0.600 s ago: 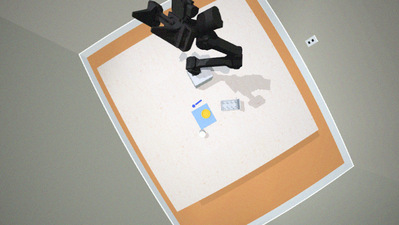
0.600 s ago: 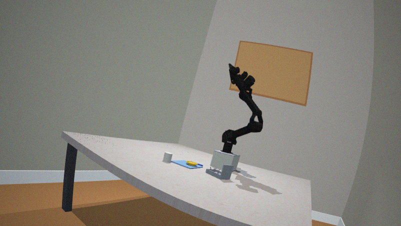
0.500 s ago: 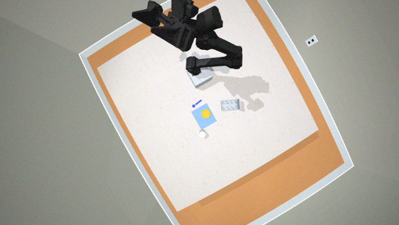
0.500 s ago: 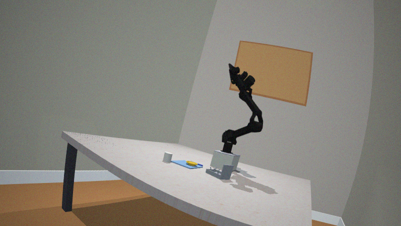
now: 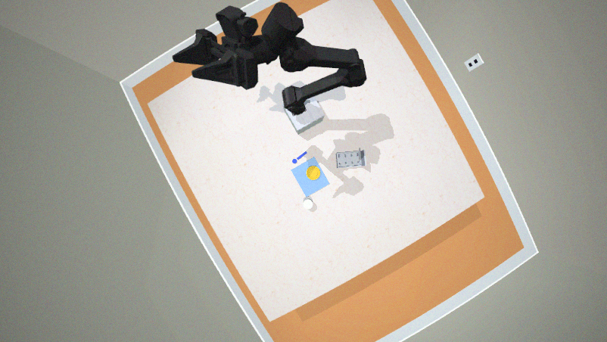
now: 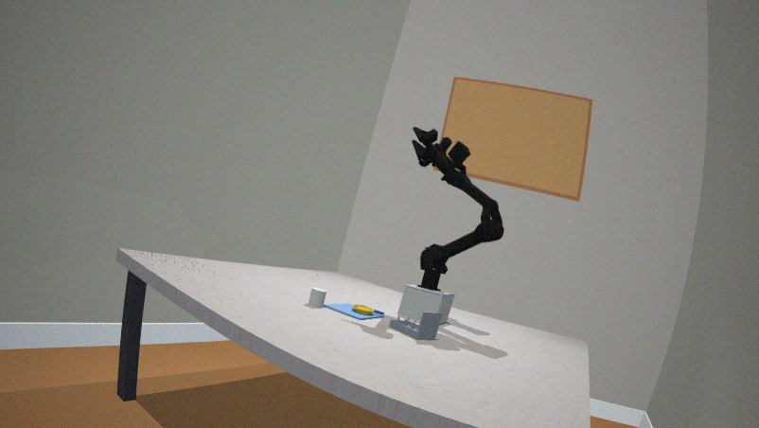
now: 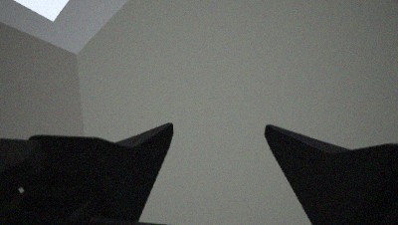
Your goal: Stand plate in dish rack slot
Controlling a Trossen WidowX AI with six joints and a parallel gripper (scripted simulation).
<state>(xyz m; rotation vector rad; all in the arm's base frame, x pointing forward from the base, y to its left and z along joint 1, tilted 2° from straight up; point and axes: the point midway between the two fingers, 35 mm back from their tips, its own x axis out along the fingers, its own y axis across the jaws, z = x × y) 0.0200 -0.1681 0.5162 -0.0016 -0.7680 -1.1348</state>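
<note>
Now: the yellow plate 28 cm ahead of my gripper tip, 17 cm to the left of it and 62 cm below it. From my gripper tip the other things lie so: blue spoon 19 cm ahead, 13 cm to the left, 63 cm below; white cup 40 cm ahead, 9 cm to the left, 61 cm below; blue mat 29 cm ahead, 15 cm to the left, 63 cm below.
</note>
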